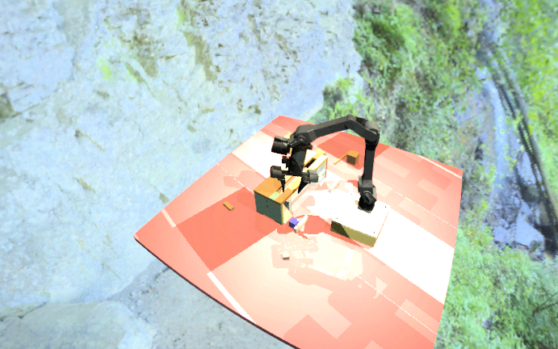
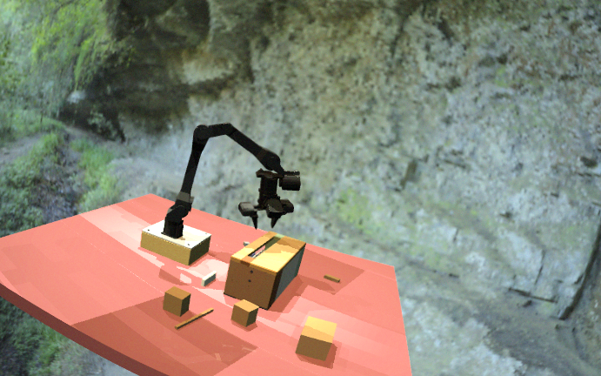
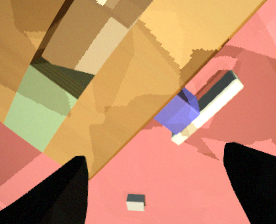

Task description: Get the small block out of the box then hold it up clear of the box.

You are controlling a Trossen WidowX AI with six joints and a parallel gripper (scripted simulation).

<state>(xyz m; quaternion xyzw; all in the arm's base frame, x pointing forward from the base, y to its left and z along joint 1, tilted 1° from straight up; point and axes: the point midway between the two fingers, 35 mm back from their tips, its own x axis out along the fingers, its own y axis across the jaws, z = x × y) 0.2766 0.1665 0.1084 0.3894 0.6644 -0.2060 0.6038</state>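
The block is 13 cm below my gripper tip, 4 cm behind it and 3 cm to the left of it. Round my gripper tip: box 13 cm to the right, 9 cm below, 4 cm ahead; then thin stick 54 cm to the right, 14 cm below, 1 cm ahead; then tan chip 28 cm ahead, 14 cm below, 11 cm to the left.
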